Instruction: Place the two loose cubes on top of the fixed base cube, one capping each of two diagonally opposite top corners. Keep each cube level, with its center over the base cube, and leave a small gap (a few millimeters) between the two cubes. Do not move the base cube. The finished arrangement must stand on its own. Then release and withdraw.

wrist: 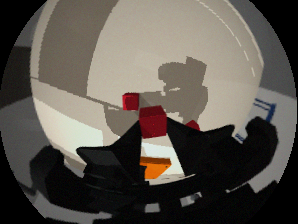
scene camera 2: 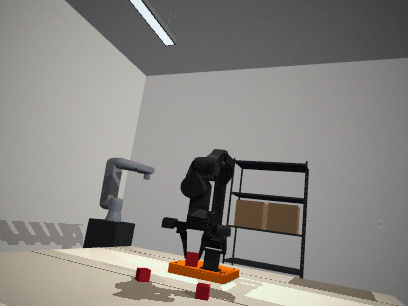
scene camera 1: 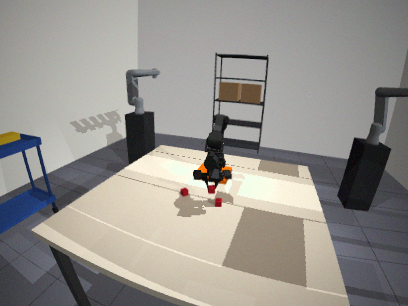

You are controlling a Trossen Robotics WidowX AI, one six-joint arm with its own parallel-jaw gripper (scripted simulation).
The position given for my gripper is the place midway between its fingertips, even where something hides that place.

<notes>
My gripper (scene camera 2: 191, 259) carries a red cube (wrist: 154, 122).
My gripper is seen too in the wrist view (wrist: 152, 120).
</notes>
